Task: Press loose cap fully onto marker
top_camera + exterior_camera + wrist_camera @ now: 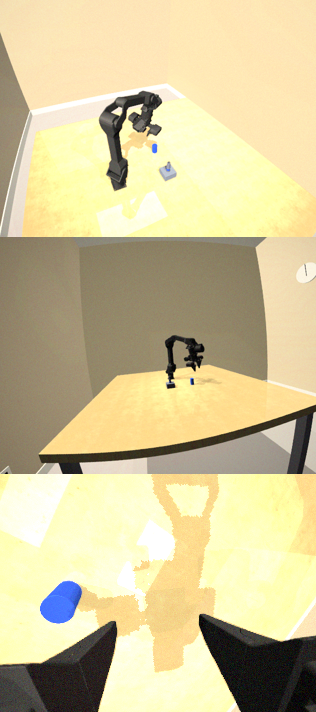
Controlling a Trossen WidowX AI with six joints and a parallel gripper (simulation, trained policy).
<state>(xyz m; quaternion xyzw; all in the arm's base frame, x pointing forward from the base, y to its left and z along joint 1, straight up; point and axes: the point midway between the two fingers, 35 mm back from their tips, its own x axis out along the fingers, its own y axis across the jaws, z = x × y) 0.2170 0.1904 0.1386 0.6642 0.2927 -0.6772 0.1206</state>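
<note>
The blue cap is 50 mm ahead of my gripper tip, 70 mm to the right of it and 80 mm below it. From my gripper tip the other things lie so: grey holder block 30 mm ahead, 250 mm to the right, 90 mm below.
</note>
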